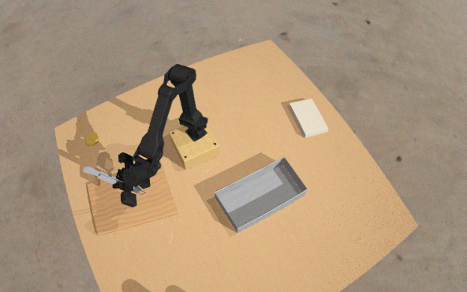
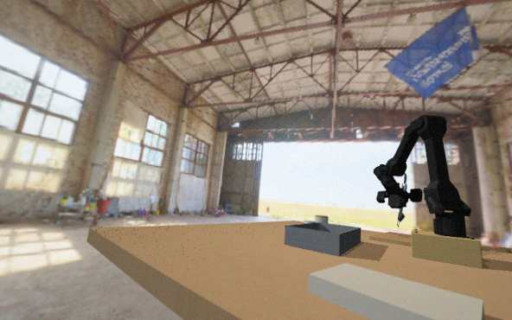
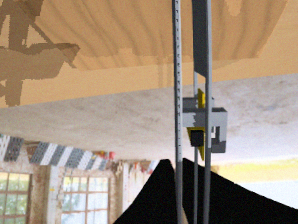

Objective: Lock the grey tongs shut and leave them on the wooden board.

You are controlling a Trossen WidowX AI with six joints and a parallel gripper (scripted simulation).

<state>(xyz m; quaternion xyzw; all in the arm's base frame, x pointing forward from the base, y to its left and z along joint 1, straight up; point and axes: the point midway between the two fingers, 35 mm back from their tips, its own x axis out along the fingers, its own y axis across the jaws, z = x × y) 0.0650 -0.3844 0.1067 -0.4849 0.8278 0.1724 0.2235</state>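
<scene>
My gripper tip is now 150 mm above the wooden board, 30 mm to the right of it and 10 mm past it. Also, from my gripper tip: grey roasting tin (450 mm to the left, 300 mm ahead, 130 mm below); then pale flat block (860 mm to the left, 150 mm ahead, 140 mm below).
</scene>
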